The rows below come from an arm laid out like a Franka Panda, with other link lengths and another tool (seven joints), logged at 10 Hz.
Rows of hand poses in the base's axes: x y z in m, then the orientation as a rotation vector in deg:
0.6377 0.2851 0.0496 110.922 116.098 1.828
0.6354 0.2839 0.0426 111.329 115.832 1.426
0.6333 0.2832 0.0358 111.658 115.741 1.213
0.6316 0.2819 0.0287 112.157 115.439 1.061
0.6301 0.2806 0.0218 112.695 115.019 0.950
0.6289 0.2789 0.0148 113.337 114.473 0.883
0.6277 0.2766 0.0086 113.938 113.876 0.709
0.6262 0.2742 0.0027 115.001 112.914 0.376
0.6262 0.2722 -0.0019 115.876 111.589 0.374
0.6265 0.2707 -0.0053 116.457 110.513 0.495
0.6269 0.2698 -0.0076 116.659 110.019 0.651
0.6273 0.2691 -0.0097 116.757 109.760 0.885
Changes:
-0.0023 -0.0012 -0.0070 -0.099 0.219 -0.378
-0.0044 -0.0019 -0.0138 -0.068 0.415 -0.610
-0.0061 -0.0032 -0.0209 -0.004 0.538 -1.020
-0.0076 -0.0045 -0.0278 0.053 0.593 -1.502
-0.0088 -0.0062 -0.0348 0.137 0.604 -2.091
-0.0100 -0.0085 -0.0410 0.126 0.621 -2.697
-0.0115 -0.0109 -0.0469 0.140 0.724 -3.726
-0.0115 -0.0129 -0.0515 0.072 0.386 -4.807
-0.0112 -0.0144 -0.0549 0.013 -0.001 -5.611
-0.0108 -0.0153 -0.0572 0.002 -0.255 -5.938
-0.0104 -0.0160 -0.0593 0.070 -0.464 -6.088

